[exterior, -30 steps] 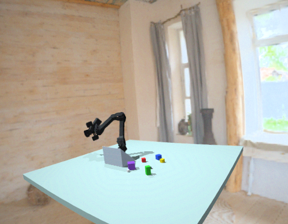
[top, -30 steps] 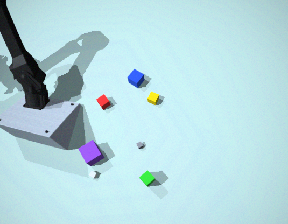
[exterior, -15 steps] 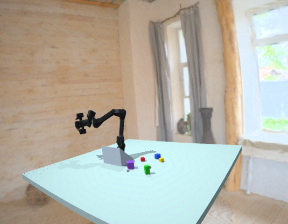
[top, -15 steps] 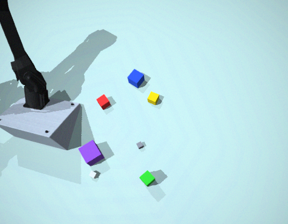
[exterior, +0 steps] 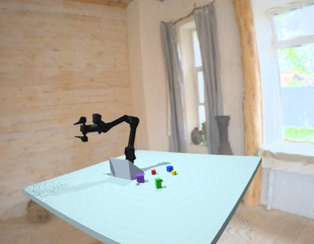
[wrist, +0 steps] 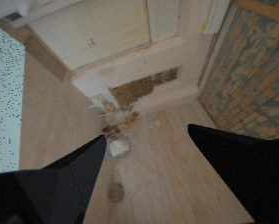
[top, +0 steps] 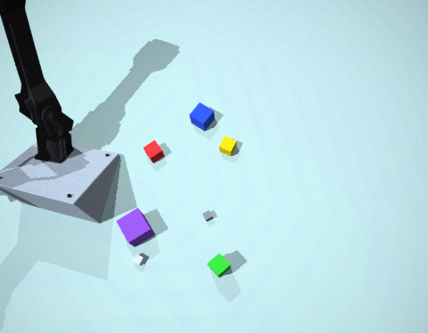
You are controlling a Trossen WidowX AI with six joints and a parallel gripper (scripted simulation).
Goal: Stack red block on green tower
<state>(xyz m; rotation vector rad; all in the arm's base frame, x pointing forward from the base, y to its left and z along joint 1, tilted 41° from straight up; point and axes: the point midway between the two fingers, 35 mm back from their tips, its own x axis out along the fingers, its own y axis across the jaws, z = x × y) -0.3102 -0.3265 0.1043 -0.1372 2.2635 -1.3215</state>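
Right now the red block is 530 mm ahead of my gripper tip, 340 mm below it and 240 mm to the left of it. From my gripper tip the other things lie so: yellow block: 670 mm ahead, 340 mm below, 280 mm to the left; then purple block: 530 mm ahead, 330 mm below, 80 mm to the left; then blue block: 610 mm ahead, 340 mm below, 330 mm to the left.
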